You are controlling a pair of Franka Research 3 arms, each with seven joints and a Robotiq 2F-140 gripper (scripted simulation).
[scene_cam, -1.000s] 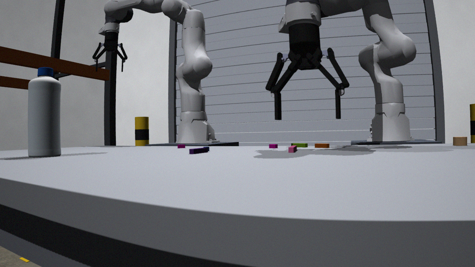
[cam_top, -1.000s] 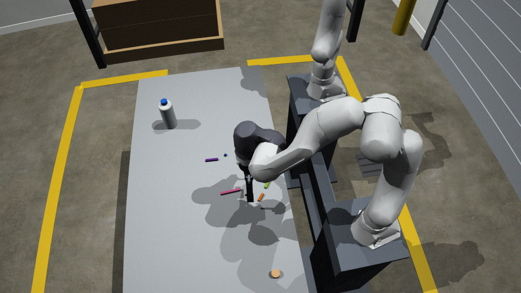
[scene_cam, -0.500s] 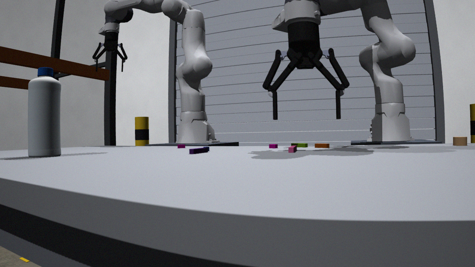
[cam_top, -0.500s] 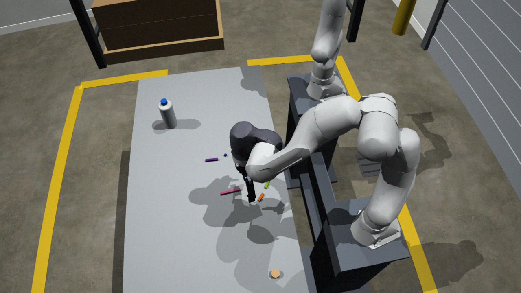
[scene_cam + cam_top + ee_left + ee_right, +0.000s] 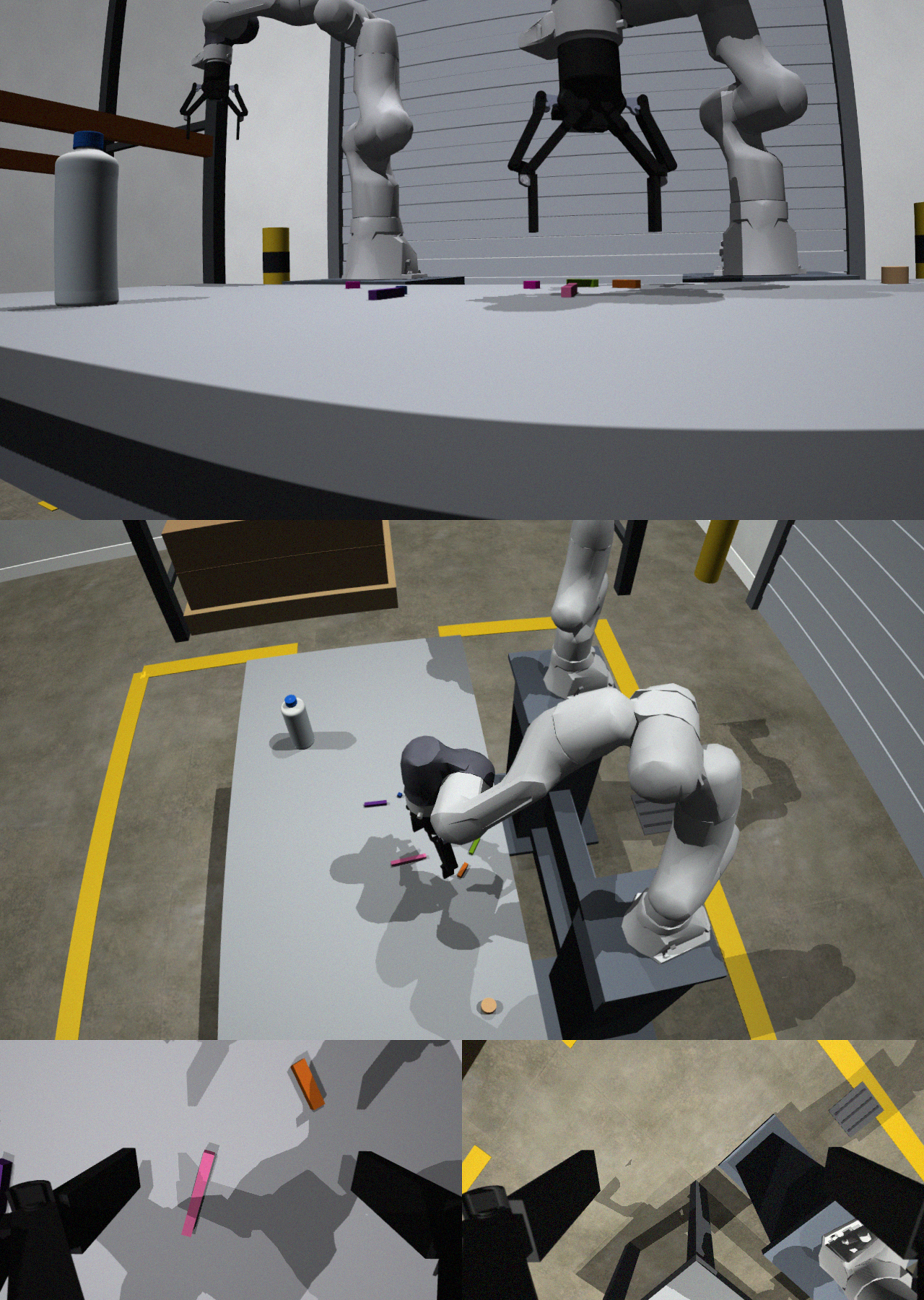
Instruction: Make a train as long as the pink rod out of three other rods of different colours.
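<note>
Now: left hand 7 cm above the pink rod, 6 cm short of it and 2 cm to the left of it. From my left hand the other things lie so: lime rod 11 cm behind, 7 cm below, 4 cm to the right; orange rod 7 cm below, 7 cm behind, 3 cm to the left; blue rod 22 cm to the right, 7 cm below, 6 cm ahead.
</note>
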